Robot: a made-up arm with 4 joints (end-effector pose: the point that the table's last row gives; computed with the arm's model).
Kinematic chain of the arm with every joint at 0, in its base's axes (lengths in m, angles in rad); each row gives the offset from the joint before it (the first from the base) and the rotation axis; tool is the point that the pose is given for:
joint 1: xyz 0 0 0.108 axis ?
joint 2: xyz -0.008 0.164 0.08 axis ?
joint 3: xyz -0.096 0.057 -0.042 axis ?
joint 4: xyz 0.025 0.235 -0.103 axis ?
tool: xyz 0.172 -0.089 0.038
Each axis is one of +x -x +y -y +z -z.
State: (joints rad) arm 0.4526 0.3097 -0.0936 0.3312
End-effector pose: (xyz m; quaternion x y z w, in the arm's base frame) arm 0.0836 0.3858 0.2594 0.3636 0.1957 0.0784 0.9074
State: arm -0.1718 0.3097 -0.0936 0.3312
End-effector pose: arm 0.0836 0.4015 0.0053 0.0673 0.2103 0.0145 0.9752
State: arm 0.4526 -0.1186 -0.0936 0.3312
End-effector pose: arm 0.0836 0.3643 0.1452 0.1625 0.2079 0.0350 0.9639
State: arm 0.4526 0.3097 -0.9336 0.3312
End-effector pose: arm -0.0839 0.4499 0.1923 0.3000 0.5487 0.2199 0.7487
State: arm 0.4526 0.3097 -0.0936 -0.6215
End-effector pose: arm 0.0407 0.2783 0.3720 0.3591 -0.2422 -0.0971 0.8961
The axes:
joint 1: +x
joint 2: +x
joint 3: -y
joint 4: +y

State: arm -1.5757 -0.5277 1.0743 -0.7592
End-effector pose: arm -0.0829 0.0512 -0.2755 -0.5283 -0.3937 0.6891 0.3018
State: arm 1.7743 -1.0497 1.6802 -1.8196
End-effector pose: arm -0.1521 0.1080 0.3108 0.0631 0.9201 0.3488 0.1666
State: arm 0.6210 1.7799 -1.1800 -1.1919
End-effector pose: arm -0.0182 -0.0196 0.4529 0.9322 -0.0022 -0.0055 0.3619
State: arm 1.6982 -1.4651 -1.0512 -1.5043
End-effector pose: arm -0.0430 0.0986 0.3022 0.1133 -0.2231 -0.0261 0.9678
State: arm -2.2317 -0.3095 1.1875 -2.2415
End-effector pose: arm -0.1533 -0.2855 -0.0677 -0.1368 0.2927 -0.9454 0.0423
